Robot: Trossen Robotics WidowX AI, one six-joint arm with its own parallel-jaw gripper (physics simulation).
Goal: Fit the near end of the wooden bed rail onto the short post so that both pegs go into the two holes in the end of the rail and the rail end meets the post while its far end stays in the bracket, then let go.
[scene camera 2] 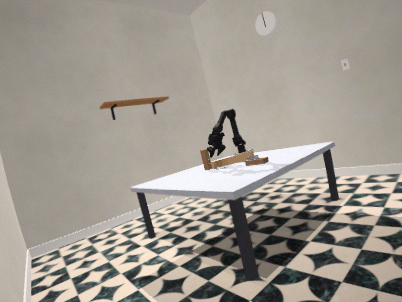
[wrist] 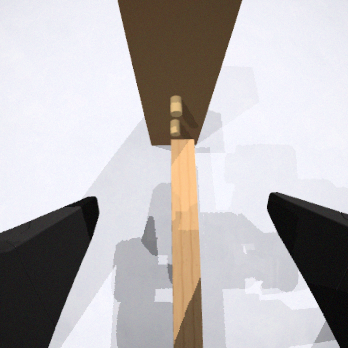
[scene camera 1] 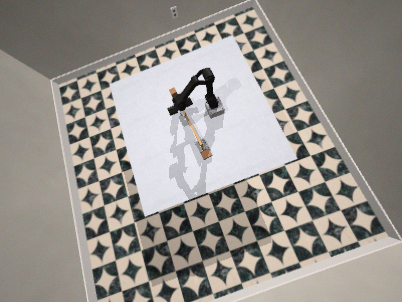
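Where they show: gripper, fingertip midpoint: (scene camera 2: 214, 156) (wrist: 184, 202); arm's base, link origin: (scene camera 2: 242, 151) (scene camera 1: 213, 104).
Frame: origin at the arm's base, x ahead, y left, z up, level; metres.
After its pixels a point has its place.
The wooden rail (scene camera 1: 192, 127) {x 0.231, y 0.124, z 0.004 m} (scene camera 2: 232, 160) {x 0.245, y 0.099, z -0.029 m} (wrist: 186, 250) {x 0.256, y -0.062, z -0.012 m} runs from the short post to the bracket (scene camera 1: 202, 145) {x 0.205, y 0.293, z -0.008 m}. The short brown post (scene camera 1: 173, 92) {x 0.276, y -0.172, z 0.101 m} (scene camera 2: 205, 160) {x 0.301, y -0.172, z 0.006 m} (wrist: 180, 55) {x 0.274, y -0.163, z 0.043 m} stands upright. In the wrist view, the upper peg (wrist: 176, 106) {x 0.274, y -0.154, z 0.008 m} and the lower peg (wrist: 175, 128) {x 0.274, y -0.154, z -0.024 m} stick out of its face, both uncovered. The rail's near end lies low, below the pegs, close to the post's foot. Its holes do not show. The far end is at the bracket; its exact seating is too small to tell. My gripper (scene camera 1: 180, 106) {x 0.263, y -0.090, z 0.022 m} (scene camera 2: 215, 151) {x 0.263, y -0.090, z 0.022 m} (wrist: 184, 202) {x 0.263, y -0.090, z 0.022 m} is open above the rail, one finger either side, holding nothing.
A brown block (scene camera 1: 206, 155) {x 0.203, y 0.374, z -0.044 m} (scene camera 2: 257, 161) {x 0.242, y 0.347, z -0.058 m} is at the bracket end. The arm's base (scene camera 1: 215, 108) {x -0.002, y 0.037, z 0.002 m} stands on the white table (scene camera 1: 250, 135) {x -0.201, y 0.337, z -0.080 m} (scene camera 2: 185, 186) {x 0.778, y 0.172, z -0.080 m}, to one side of the rail. Arm shadows fall across the table around the rail.
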